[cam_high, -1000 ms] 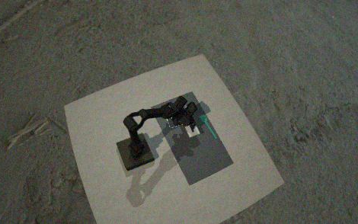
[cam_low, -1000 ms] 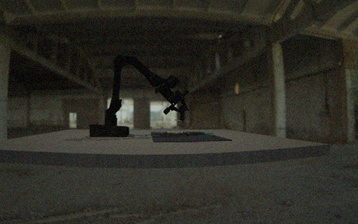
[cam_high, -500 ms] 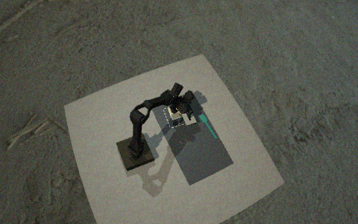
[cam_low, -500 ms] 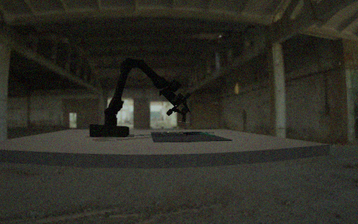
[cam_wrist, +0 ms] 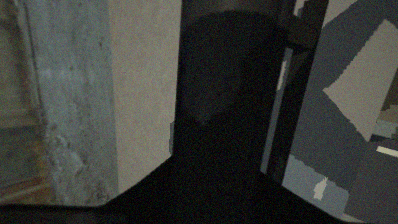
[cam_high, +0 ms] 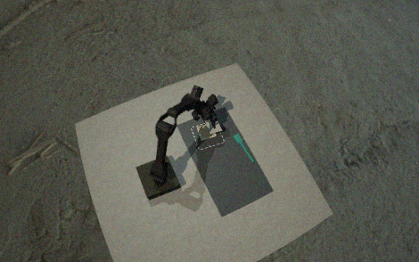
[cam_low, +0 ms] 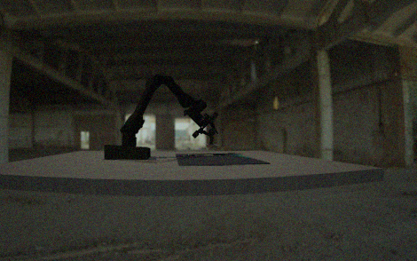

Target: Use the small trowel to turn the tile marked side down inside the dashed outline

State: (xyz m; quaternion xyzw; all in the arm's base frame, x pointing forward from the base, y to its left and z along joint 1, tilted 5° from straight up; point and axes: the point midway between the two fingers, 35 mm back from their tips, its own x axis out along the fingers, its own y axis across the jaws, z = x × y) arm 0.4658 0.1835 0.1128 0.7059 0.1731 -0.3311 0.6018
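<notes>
My gripper tip is 250 mm to the left of the small green trowel, 100 mm above it and 40 mm short of it. Round my gripper tip: tile (100 mm below, 90 mm behind, 50 mm to the right); then dark grey mat (250 mm to the right, 120 mm below, 100 mm behind).
</notes>
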